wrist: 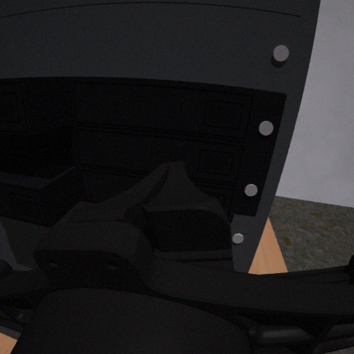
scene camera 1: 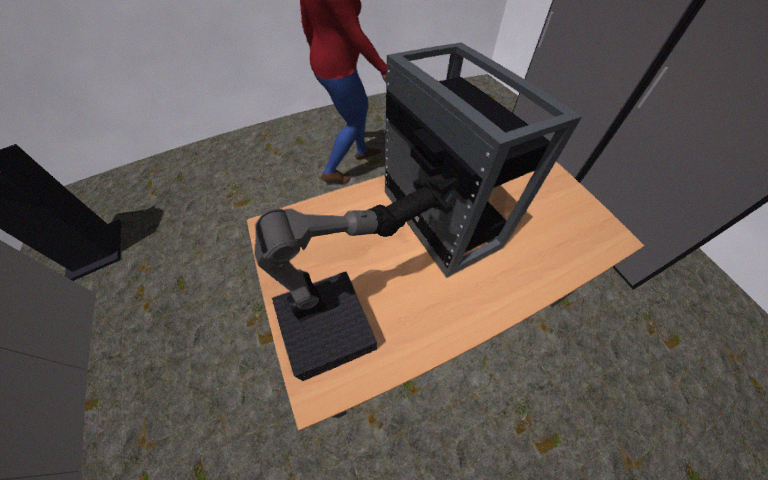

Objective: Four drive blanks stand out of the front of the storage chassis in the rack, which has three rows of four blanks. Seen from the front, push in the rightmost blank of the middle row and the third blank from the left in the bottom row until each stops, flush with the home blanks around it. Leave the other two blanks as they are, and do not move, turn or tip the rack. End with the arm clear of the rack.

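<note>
In the wrist view the rightmost middle-row blank (wrist: pixel 135 147) looks level with the rightmost top-row blank (wrist: pixel 145 105). The third bottom-row blank (wrist: pixel 22 202) stands out at lower left, its top and right side showing. A blank in the top row, third column (wrist: pixel 15 107), also looks proud of the front. My gripper (wrist: pixel 175 175) (scene camera 1: pixel 451 183) is shut and empty, its joined tips in front of the right column near the middle blank's lower edge. Whether they touch is unclear. The fingers hide much of the rightmost bottom-row blank. The rack (scene camera 1: pixel 481 192) stands upright.
The rack stands on the wooden table (scene camera 1: pixel 430 316). My arm reaches across from its dark base block (scene camera 1: pixel 334 345). Rack screws (wrist: pixel 266 128) line the right front rail. A person in a red top (scene camera 1: pixel 334 50) stands behind the table, one hand near the rack's upper left edge.
</note>
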